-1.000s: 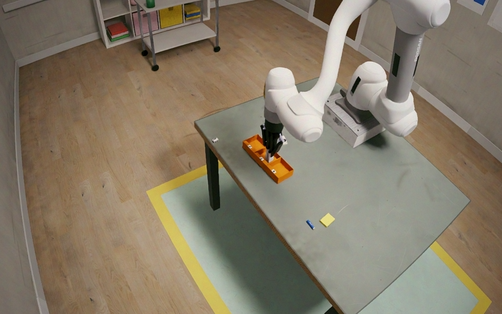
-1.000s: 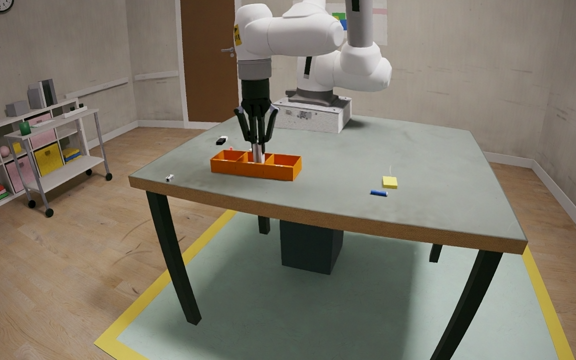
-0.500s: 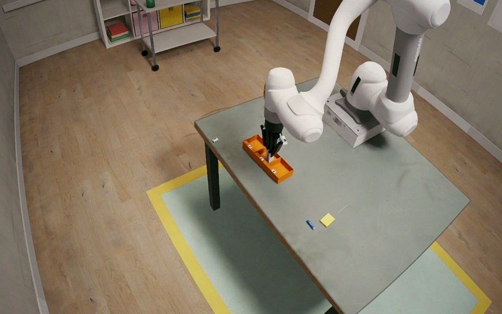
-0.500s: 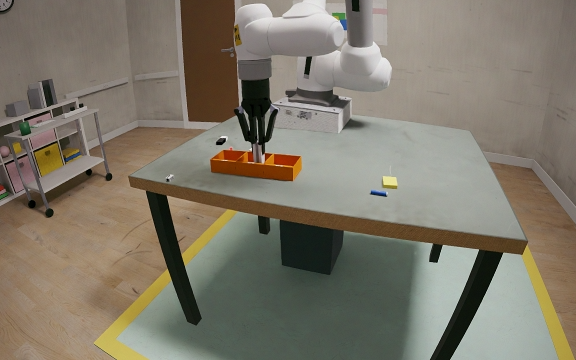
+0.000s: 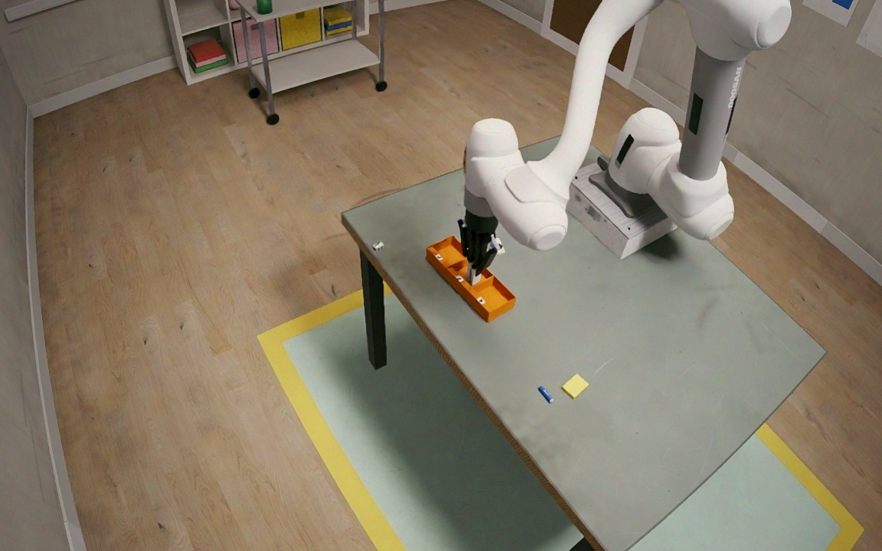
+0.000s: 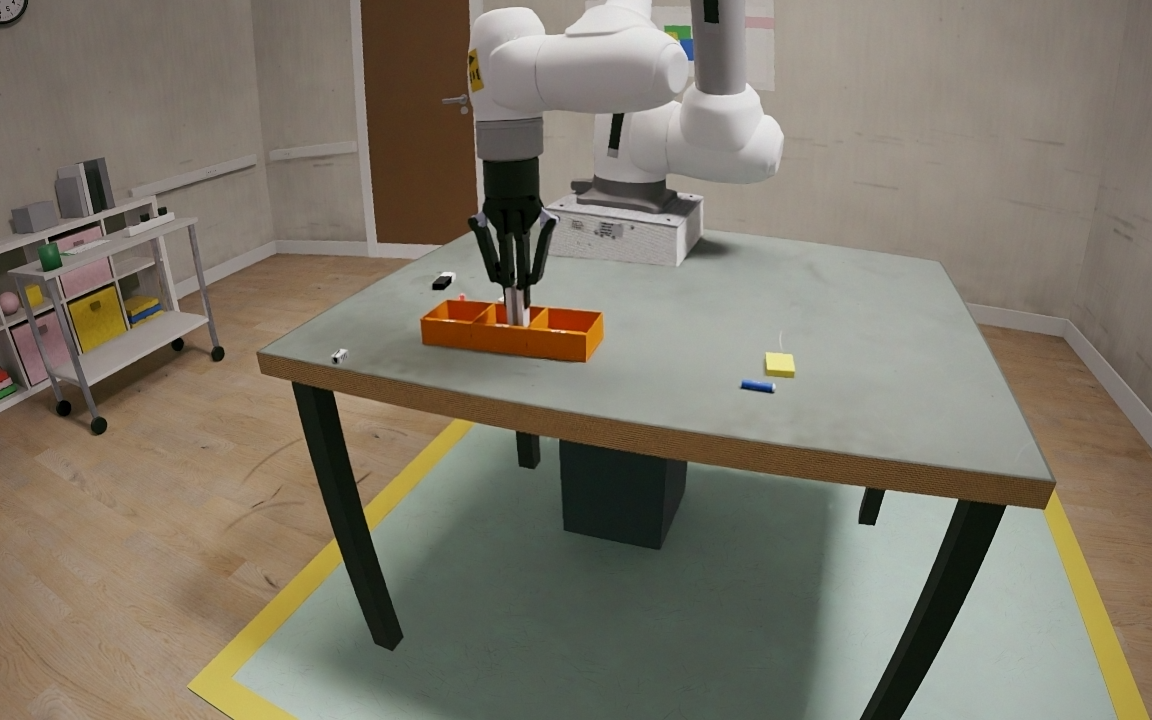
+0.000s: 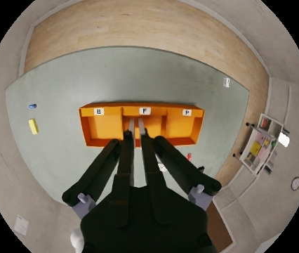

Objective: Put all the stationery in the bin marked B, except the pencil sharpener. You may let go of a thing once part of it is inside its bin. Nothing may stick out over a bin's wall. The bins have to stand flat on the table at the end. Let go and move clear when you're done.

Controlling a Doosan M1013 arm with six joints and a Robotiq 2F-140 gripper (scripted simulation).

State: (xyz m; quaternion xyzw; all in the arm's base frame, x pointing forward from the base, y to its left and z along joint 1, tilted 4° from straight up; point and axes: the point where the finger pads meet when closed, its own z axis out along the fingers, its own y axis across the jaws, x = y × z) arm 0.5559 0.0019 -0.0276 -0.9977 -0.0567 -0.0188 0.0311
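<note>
Right now the orange bin is 1 cm to the right of my hand and 3 cm below it. From my hand the other things lie so: white pencil sharpener (14 cm ahead, 23 cm to the right, 4 cm below); red piece (11 cm behind, 17 cm to the right, 5 cm below); flat white piece (14 cm behind, 8 cm to the right, 5 cm below).
</note>
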